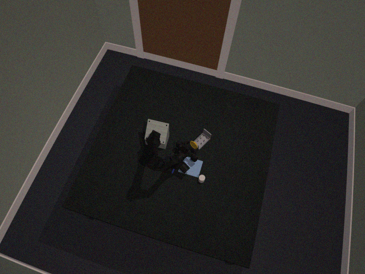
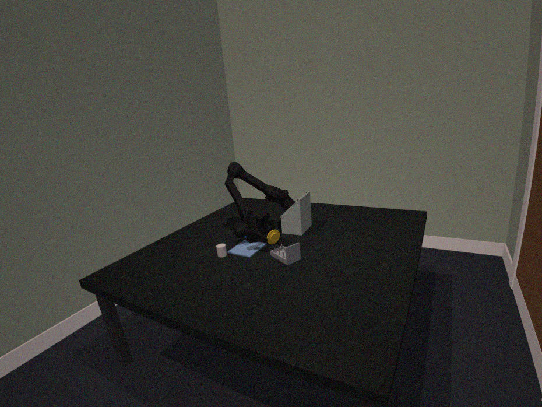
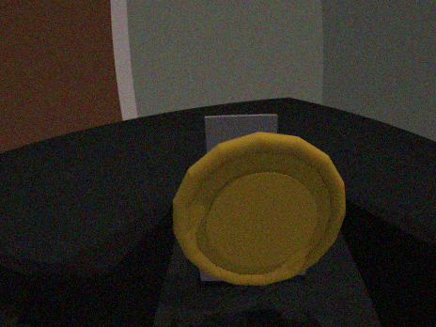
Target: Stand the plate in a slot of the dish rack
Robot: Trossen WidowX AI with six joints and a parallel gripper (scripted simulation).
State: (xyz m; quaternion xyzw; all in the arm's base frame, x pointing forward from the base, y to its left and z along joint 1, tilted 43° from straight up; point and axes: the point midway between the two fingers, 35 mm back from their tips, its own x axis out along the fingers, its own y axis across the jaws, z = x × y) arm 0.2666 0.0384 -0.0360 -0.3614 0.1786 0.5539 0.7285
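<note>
Now: the grey dish rack 3 cm ahead of my gripper tip, 7 cm to the left of it and 5 cm below it. Round my gripper tip: yellow plate 1 cm to the right; then light blue mat 4 cm ahead, 14 cm to the right, 7 cm below; then white cup 15 cm ahead, 20 cm to the right, 5 cm below.
</note>
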